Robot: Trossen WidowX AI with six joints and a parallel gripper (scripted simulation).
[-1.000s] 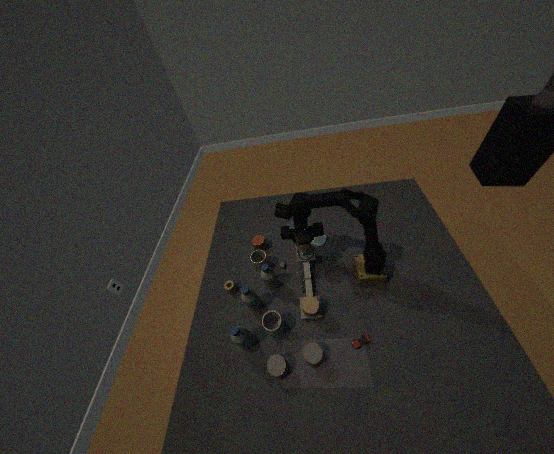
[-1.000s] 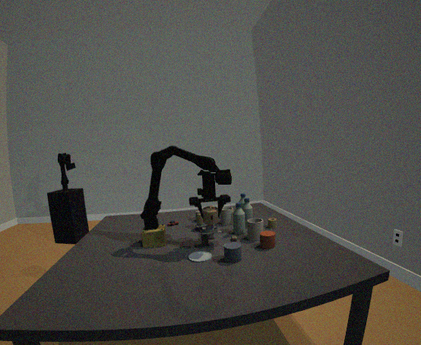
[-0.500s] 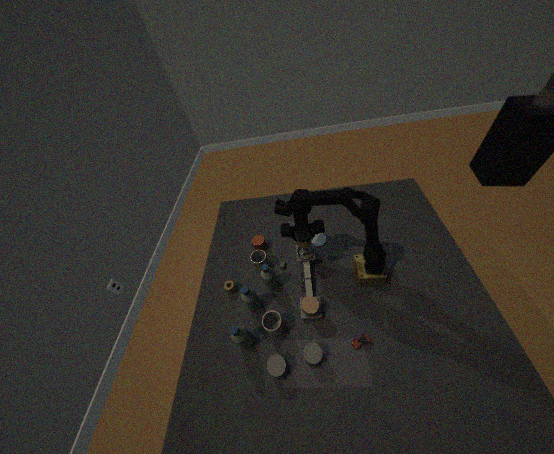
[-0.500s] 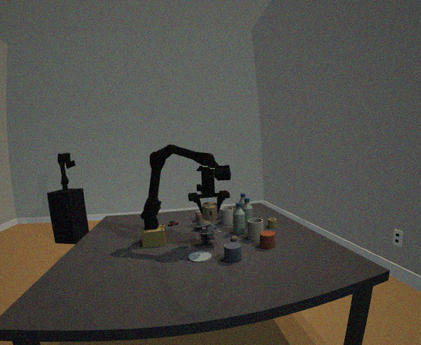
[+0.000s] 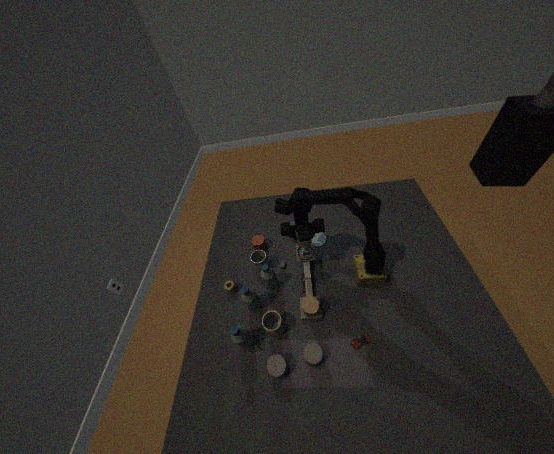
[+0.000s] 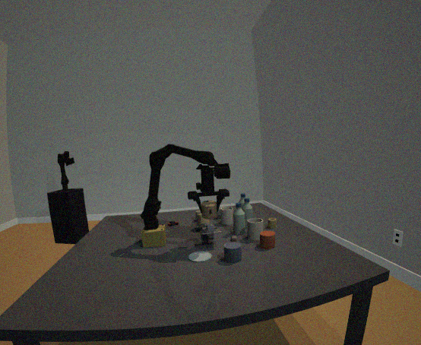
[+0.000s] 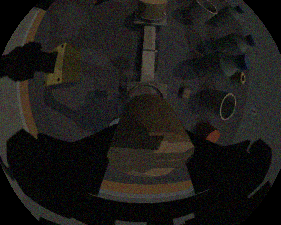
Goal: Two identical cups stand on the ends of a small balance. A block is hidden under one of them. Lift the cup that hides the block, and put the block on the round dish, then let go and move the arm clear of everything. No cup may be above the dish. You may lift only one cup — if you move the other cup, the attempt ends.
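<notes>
The tan cup is 2 cm to the right of my gripper tip and 1 cm above it. The rest, counted from my gripper tip: blue-grey cylinder 11 cm ahead, 15 cm to the right, 13 cm below; then orange cylinder 25 cm ahead, 5 cm to the right, 13 cm below; then round dish 5 cm behind, 12 cm to the right, 17 cm below.
</notes>
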